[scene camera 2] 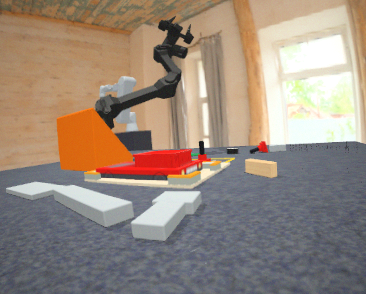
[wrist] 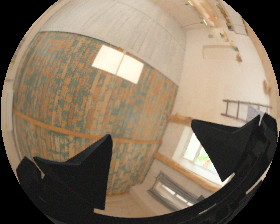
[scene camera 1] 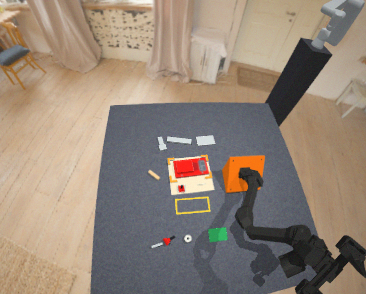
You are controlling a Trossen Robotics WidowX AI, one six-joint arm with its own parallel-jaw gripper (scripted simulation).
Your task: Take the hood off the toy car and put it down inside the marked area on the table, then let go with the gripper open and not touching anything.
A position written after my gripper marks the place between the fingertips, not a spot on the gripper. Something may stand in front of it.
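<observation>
My gripper (wrist: 153, 131) is holding nothing, and it's open. There's a red hood (scene camera 2: 170, 158) here too, but in the wrist view it's out of frame.
</observation>
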